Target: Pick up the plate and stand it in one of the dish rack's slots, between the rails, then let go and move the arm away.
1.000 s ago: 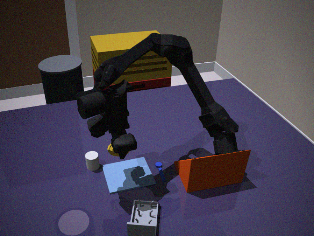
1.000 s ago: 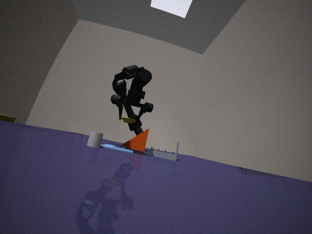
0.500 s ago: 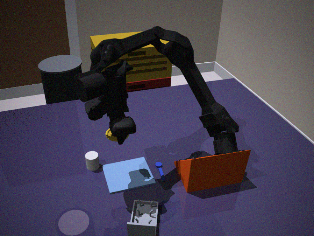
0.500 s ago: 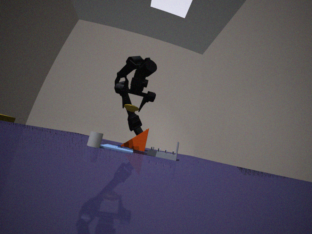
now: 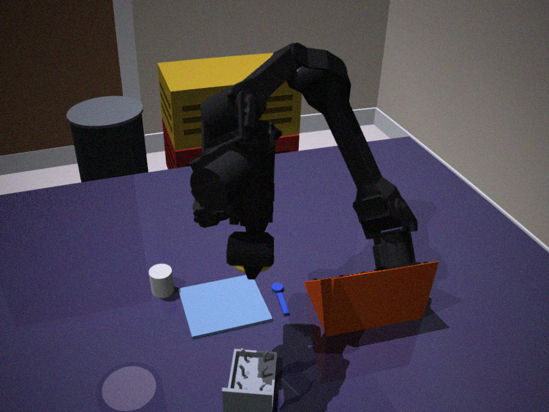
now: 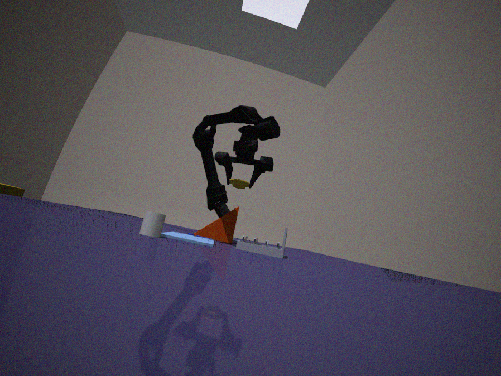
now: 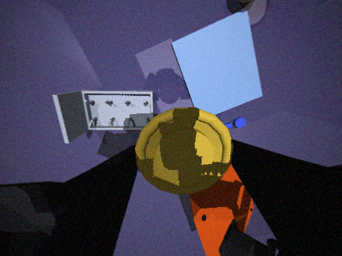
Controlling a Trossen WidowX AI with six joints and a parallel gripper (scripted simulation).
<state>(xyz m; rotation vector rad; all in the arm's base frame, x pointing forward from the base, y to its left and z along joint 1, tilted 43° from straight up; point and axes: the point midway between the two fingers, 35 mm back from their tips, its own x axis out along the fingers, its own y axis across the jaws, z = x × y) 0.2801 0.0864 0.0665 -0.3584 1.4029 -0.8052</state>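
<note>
Now: the grey dish rack 160 mm below my gripper tip, 100 mm to the left of it and 30 mm ahead of it. From my gripper tip the other things lie so: white cup: 170 mm to the right, 160 mm below, 140 mm ahead; then yellow plate: 10 mm above; then blue spoon: 180 mm below, 100 mm to the right, 80 mm behind.
</note>
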